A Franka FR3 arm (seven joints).
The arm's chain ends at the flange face. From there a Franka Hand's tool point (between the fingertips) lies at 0.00 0.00 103.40 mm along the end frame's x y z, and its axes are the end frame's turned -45 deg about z.
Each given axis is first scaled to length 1.
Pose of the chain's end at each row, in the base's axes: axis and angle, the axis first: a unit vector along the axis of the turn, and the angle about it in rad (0 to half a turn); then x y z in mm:
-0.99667, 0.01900, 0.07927, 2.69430, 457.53, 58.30, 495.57
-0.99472, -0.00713, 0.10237, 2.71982, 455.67, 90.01, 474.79
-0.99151, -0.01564, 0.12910, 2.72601, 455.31, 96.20, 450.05
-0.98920, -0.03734, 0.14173, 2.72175, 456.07, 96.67, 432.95
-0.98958, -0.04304, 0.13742, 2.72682, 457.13, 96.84, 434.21
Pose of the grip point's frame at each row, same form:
-0.93092, -0.36497, -0.01385, 2.66822, 442.84, 103.17, 403.58
-0.92104, -0.38926, 0.01272, 2.67394, 435.23, 131.97, 382.52
-0.91703, -0.39691, 0.03889, 2.65905, 429.31, 137.19, 358.75
-0.90766, -0.41674, 0.04985, 2.64538, 426.76, 137.32, 342.50
-0.90538, -0.42200, 0.04683, 2.65338, 428.41, 136.90, 343.32

